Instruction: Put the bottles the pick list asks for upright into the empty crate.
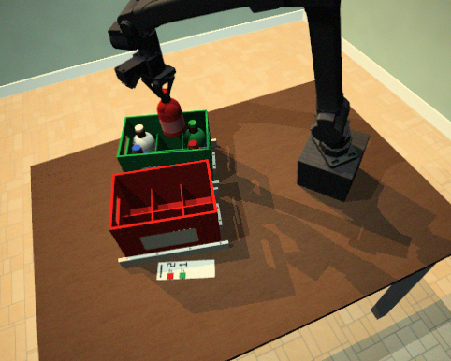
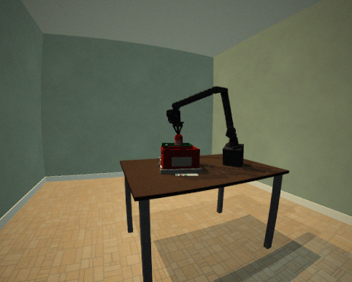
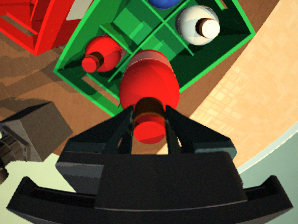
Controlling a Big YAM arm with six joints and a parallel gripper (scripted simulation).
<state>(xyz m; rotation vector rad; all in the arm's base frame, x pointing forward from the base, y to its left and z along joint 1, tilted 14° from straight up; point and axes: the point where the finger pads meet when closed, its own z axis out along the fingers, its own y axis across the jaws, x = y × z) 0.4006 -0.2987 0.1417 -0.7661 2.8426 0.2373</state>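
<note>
Now: the red bottle 60 mm below my hand and 10 mm behind it. Also, from my hand: white bottle (200 mm below, 100 mm ahead, 40 mm to the right); green bottle (200 mm below, 70 mm behind); green crate (200 mm below, 30 mm to the left, 20 mm ahead).
</note>
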